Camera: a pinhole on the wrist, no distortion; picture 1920 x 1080 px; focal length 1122.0 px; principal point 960.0 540.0 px. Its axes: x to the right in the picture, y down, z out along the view. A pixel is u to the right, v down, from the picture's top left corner.
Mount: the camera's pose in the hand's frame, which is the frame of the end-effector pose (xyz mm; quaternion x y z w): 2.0 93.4 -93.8 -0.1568 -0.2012 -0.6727 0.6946
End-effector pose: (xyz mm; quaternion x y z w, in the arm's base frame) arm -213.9 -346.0 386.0 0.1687 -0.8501 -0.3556 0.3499
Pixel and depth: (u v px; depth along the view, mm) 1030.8 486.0 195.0
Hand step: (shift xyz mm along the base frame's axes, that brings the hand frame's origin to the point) -50.6 173.1 77.6
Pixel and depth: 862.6 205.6 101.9
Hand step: 27.0 116.7 96.8
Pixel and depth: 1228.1 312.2 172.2
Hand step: -27.7 156.5 42.9
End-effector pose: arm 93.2 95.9 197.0 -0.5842 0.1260 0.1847 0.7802
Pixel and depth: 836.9 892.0 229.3
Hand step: -50.4 158.7 -195.6
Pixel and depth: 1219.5 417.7 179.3
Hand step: -90.5 109.8 -89.2
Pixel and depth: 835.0 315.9 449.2
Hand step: -265.6 327.5 -179.2
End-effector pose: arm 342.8 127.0 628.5 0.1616 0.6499 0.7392 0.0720
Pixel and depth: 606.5 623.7 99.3
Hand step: 8.1 -44.9 164.8
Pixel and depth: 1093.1 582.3 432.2
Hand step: 139.4 247.7 286.7
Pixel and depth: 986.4 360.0 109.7
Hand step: 37.2 -26.3 138.5
